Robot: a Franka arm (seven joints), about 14 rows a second.
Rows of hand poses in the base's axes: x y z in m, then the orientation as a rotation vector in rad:
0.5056, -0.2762, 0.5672, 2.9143, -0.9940, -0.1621
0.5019, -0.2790, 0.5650, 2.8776, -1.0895, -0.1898
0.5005, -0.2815, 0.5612, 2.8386, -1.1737, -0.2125
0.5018, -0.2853, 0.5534, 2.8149, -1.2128, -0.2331
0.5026, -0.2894, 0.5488, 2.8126, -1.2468, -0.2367
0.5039, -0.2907, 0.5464, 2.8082, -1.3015, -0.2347
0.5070, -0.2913, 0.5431, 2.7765, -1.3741, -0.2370
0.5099, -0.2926, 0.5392, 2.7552, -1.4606, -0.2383
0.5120, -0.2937, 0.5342, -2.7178, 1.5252, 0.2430
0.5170, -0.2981, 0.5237, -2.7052, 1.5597, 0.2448
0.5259, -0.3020, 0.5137, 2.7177, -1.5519, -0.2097
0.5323, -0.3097, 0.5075, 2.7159, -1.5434, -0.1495
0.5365, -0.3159, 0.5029, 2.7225, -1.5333, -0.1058
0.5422, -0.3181, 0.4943, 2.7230, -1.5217, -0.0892
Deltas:
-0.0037, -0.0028, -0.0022, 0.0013, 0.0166, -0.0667
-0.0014, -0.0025, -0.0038, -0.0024, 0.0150, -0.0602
0.0013, -0.0038, -0.0078, -0.0018, 0.0145, -0.0294
0.0008, -0.0041, -0.0046, 0.0097, -0.0030, -0.0217
0.0013, -0.0013, -0.0024, 0.0131, -0.0092, -0.0346
0.0031, -0.0006, -0.0033, -0.0007, 0.0008, -0.0511
0.0029, -0.0013, -0.0039, 0.0141, -0.0082, -0.0570
0.0021, -0.0011, -0.0050, 0.0243, -0.0097, -0.0499
0.0050, -0.0044, -0.0105, -0.0065, 0.0048, -0.0226
0.0089, -0.0039, -0.0100, -0.0232, -0.0128, 0.0093
0.0064, -0.0077, -0.0062, -0.0267, -0.0287, 0.0049
0.0042, -0.0062, -0.0046, -0.0143, -0.0239, 0.0079
0.0057, -0.0022, -0.0086, -0.0100, -0.0064, 0.0069

